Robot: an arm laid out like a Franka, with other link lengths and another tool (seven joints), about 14 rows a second.
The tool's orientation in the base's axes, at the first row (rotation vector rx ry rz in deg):
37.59 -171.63 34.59
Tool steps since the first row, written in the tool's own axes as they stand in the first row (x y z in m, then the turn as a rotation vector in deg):
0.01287 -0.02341 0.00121 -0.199 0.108 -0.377
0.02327 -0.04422 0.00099 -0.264 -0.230 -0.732
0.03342 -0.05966 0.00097 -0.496 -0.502 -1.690
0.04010 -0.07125 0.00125 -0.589 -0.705 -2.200
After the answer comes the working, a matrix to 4 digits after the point.
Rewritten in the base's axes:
-0.00216 -0.02519 0.00871 0.113 0.311 0.290
-0.00322 -0.04668 0.01755 0.286 0.186 0.736
-0.00622 -0.06366 0.02422 0.545 0.409 1.700
-0.00759 -0.07613 0.02886 0.679 0.467 2.237

The tool's axes in the first row as the columns of a matrix, in the base's axes (rounded; the answer above uses it unrounded):
-0.9117 -0.4055 0.0655
-0.3992 0.8373 -0.3737
0.0966 -0.3668 -0.9252

